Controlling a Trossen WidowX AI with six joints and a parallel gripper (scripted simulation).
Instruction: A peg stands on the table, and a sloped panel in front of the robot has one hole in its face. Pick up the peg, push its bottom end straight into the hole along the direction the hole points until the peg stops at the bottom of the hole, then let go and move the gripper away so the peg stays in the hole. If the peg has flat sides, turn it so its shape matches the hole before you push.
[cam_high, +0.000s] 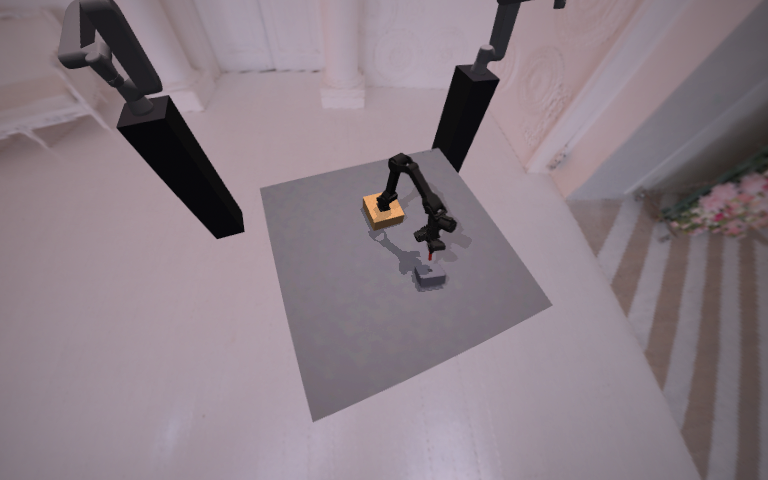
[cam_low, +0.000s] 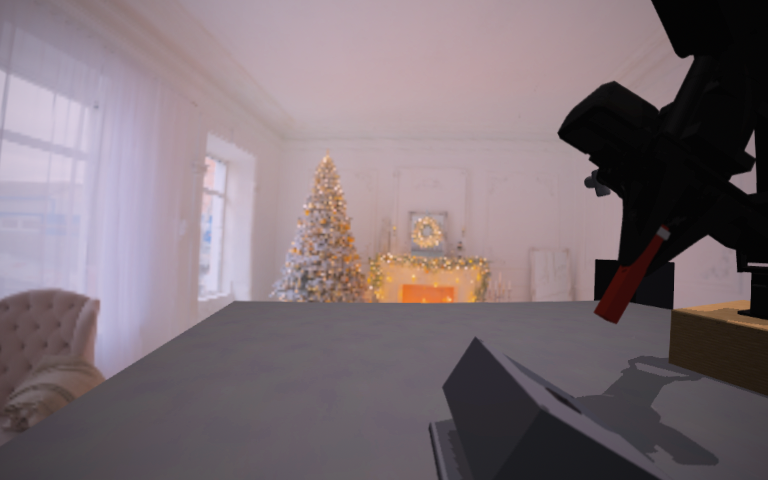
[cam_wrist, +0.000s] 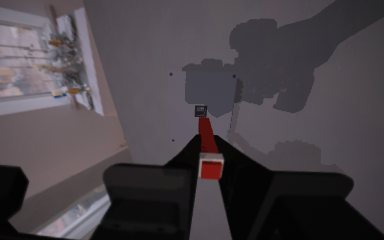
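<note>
My gripper tip is now 5 cm short of the hole and 9 cm above it. Also, from my gripper tip: red peg 1 cm behind, 1 cm above; then sloped panel 7 cm ahead, 1 cm to the right, 12 cm below.
</note>
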